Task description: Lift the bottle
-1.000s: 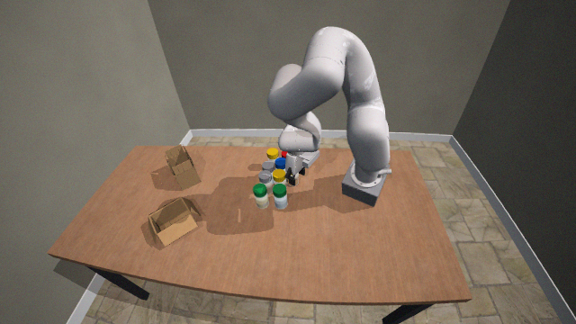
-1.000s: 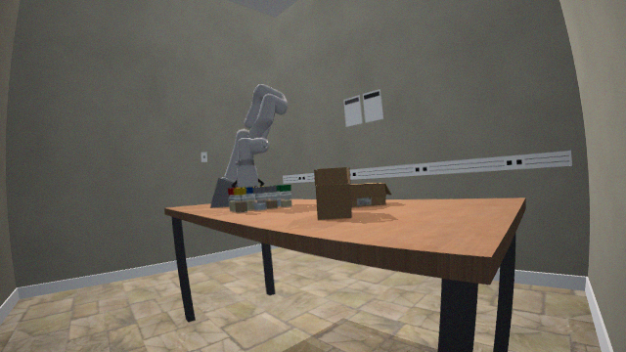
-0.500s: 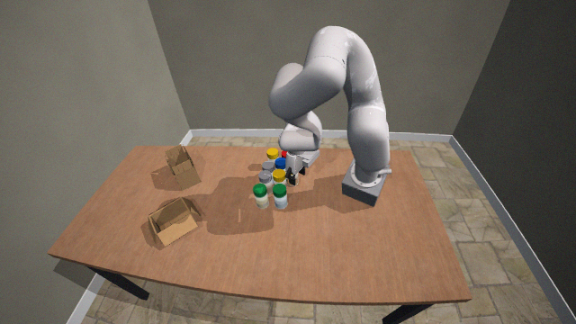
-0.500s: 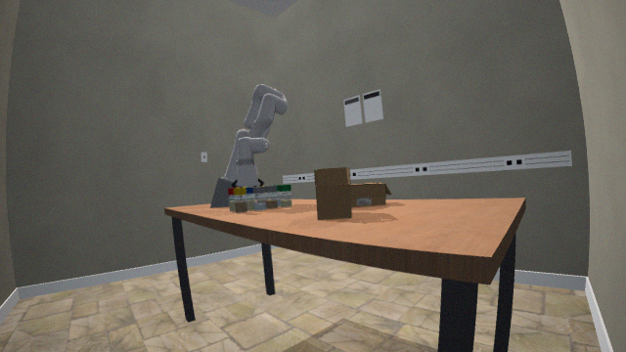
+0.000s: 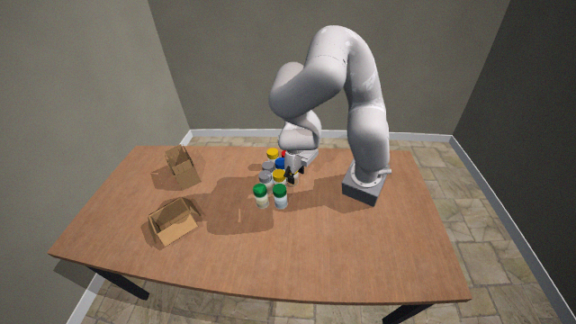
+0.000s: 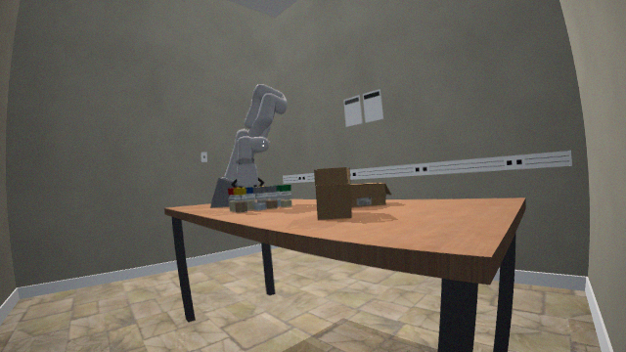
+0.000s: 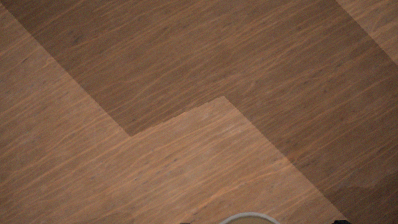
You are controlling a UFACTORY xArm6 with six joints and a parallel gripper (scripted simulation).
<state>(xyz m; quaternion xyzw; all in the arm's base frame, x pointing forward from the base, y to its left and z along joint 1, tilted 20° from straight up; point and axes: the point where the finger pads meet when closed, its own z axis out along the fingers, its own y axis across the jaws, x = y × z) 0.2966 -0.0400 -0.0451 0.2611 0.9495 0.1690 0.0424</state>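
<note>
The yellow-capped bottle is 20 mm ahead of my hand, 10 mm to the right of it and 10 mm below it. Round my hand: grey-capped bottle: 120 mm ahead, 10 mm to the right, 10 mm below; green-capped bottle: 130 mm ahead, 120 mm to the left, 10 mm below; cardboard box: 560 mm ahead.
</note>
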